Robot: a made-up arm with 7 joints. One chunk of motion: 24 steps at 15 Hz.
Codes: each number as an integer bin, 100 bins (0 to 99) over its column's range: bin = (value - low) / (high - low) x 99, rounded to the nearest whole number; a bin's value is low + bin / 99 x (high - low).
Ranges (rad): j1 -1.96..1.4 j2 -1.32..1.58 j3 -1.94..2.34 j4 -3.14..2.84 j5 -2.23..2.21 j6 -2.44..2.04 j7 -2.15..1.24
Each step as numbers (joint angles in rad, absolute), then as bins.
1 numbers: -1.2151 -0.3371 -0.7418 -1.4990 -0.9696 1.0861 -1.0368
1 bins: 22 34 28 27 28 78 33
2 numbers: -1.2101 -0.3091 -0.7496 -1.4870 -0.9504 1.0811 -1.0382
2 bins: 22 35 28 27 29 78 32
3 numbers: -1.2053 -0.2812 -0.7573 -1.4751 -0.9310 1.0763 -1.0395
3 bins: 22 35 27 28 29 78 32
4 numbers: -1.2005 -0.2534 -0.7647 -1.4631 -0.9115 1.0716 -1.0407
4 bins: 22 36 27 28 29 78 32
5 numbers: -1.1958 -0.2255 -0.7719 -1.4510 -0.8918 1.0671 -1.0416
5 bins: 23 37 27 28 30 78 32
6 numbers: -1.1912 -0.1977 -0.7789 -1.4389 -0.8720 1.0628 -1.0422
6 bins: 23 38 27 28 30 77 32
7 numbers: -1.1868 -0.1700 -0.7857 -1.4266 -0.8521 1.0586 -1.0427
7 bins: 23 39 27 28 31 77 32
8 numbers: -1.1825 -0.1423 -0.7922 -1.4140 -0.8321 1.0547 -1.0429
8 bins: 23 40 27 29 31 77 32
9 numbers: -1.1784 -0.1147 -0.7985 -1.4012 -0.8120 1.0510 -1.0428
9 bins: 23 41 26 29 32 77 32
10 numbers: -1.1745 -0.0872 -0.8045 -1.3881 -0.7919 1.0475 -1.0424
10 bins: 23 42 26 29 32 77 32
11 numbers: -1.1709 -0.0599 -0.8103 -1.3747 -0.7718 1.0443 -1.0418
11 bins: 23 43 26 29 33 77 32
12 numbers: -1.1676 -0.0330 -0.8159 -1.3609 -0.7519 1.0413 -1.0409
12 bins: 23 44 26 29 33 77 32
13 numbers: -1.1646 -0.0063 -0.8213 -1.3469 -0.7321 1.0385 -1.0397
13 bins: 23 45 26 30 33 77 32
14 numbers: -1.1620 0.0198 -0.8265 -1.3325 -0.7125 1.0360 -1.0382
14 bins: 24 46 26 30 34 77 32
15 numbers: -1.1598 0.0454 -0.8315 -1.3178 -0.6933 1.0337 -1.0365
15 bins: 24 47 26 30 34 77 33
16 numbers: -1.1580 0.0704 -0.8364 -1.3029 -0.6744 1.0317 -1.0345
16 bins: 24 47 26 30 35 77 33
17 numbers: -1.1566 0.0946 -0.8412 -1.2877 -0.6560 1.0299 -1.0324
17 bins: 24 48 25 31 35 77 33
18 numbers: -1.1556 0.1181 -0.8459 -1.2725 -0.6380 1.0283 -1.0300
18 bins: 24 49 25 31 35 77 33
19 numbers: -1.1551 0.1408 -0.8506 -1.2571 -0.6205 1.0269 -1.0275
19 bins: 24 50 25 31 36 77 33
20 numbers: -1.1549 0.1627 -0.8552 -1.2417 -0.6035 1.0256 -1.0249
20 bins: 24 51 25 31 36 77 33
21 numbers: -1.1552 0.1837 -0.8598 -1.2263 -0.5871 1.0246 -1.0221
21 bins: 24 51 25 32 37 77 33
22 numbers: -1.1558 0.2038 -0.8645 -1.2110 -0.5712 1.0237 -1.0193
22 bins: 24 52 25 32 37 77 33
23 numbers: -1.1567 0.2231 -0.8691 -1.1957 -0.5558 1.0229 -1.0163
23 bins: 24 53 25 32 37 77 33
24 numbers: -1.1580 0.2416 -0.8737 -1.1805 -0.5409 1.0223 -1.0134
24 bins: 24 53 25 32 38 77 33
